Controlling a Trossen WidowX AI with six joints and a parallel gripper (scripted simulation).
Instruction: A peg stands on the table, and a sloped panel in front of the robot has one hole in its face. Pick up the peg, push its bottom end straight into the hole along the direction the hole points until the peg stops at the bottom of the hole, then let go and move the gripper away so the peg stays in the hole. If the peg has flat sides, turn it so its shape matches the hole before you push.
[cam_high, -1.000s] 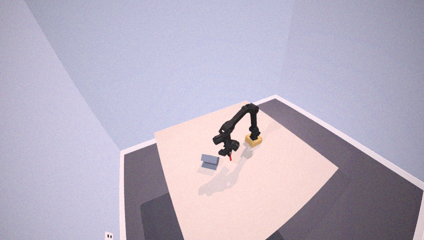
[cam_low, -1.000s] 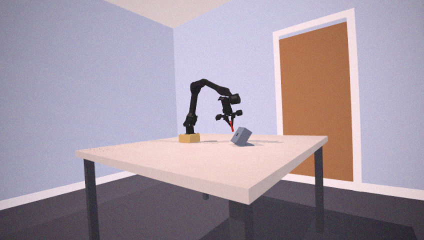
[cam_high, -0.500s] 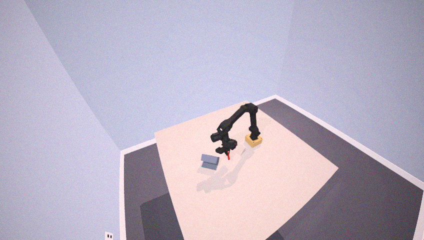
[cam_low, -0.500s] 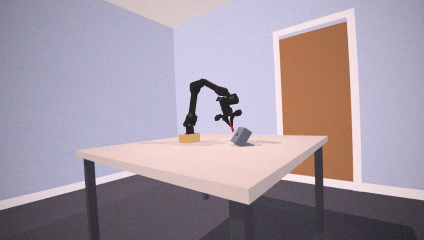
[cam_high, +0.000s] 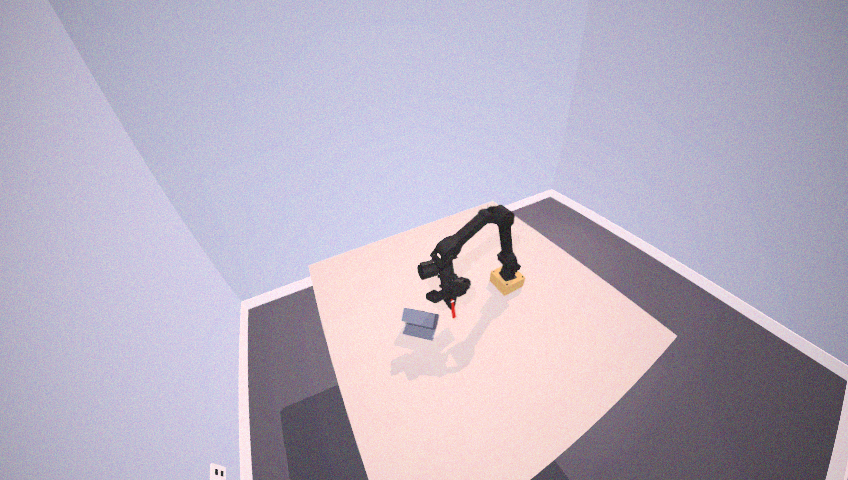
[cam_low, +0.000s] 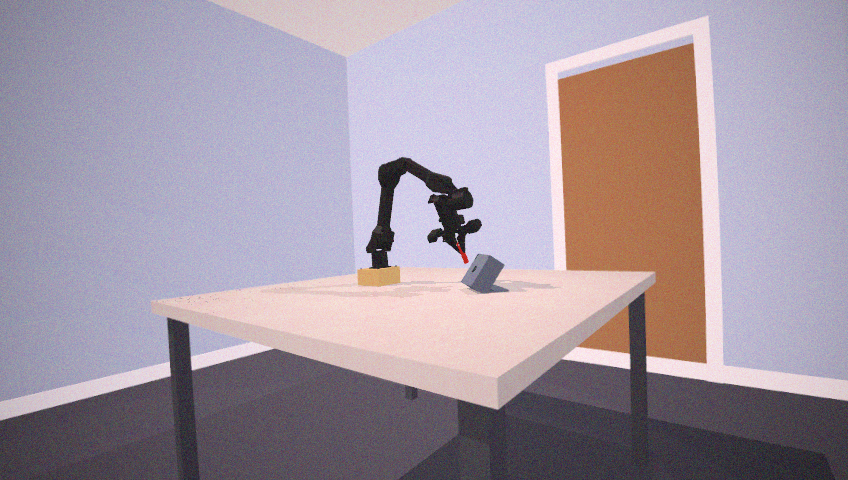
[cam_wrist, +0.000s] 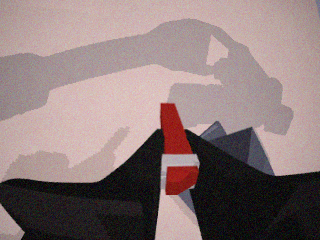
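My gripper tip is now 120 mm short of the grey sloped panel, 60 mm above it and 40 mm to the left of it. The rest, counted from my gripper tip: red square peg 20 mm above, 10 mm to the right.
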